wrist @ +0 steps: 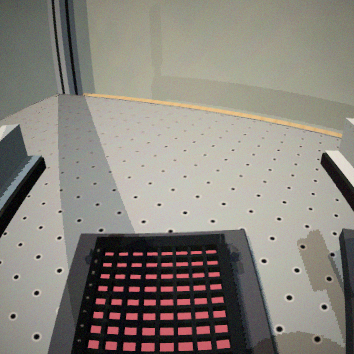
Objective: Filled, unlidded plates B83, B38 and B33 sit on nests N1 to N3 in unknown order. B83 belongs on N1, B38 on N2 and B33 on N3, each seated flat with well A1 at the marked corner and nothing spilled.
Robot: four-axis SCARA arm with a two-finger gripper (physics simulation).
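Frame: origin at the arm's base, x left, y up, z ahead, level; metres.
Seen in the pictures: gripper, fingertip midpoint: (181, 138).
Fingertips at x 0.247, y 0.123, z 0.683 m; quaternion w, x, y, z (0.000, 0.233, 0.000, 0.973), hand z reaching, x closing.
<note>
A point is followed by its place in that frame.
A black well plate (159, 295) {x 0.254, y 0.038, z 0.667 m} with pink-red liquid in its wells is at the bottom centre of the wrist view. It sits in a dark grey nest (252, 295) {x 0.210, y 0.025, z 0.697 m}, whose rim shows around its far end and sides. The plate's near end is cut off by the lower edge, and its name and corner marks cannot be read. My gripper (181, 138) {x 0.247, y 0.123, z 0.683 m} is open. Its two fingers stand wide apart at the left and right edges, with nothing between them, above and apart from the plate. The other two plates cannot be made out.
A grey perforated deck (200, 200) {x 0.282, y 0.013, z 0.783 m} runs back to a pale wall (225, 50) with a yellow-orange strip (210, 108) {x 0.362, y 0.014, z 0.996 m} along its foot. A dark vertical post (72, 45) {x 0.685, y 0.115, z 1.031 m} stands at the back left. Part of another dark block (348, 280) {x 0.150, y 0.023, z 0.730 m} shows at the right edge.
</note>
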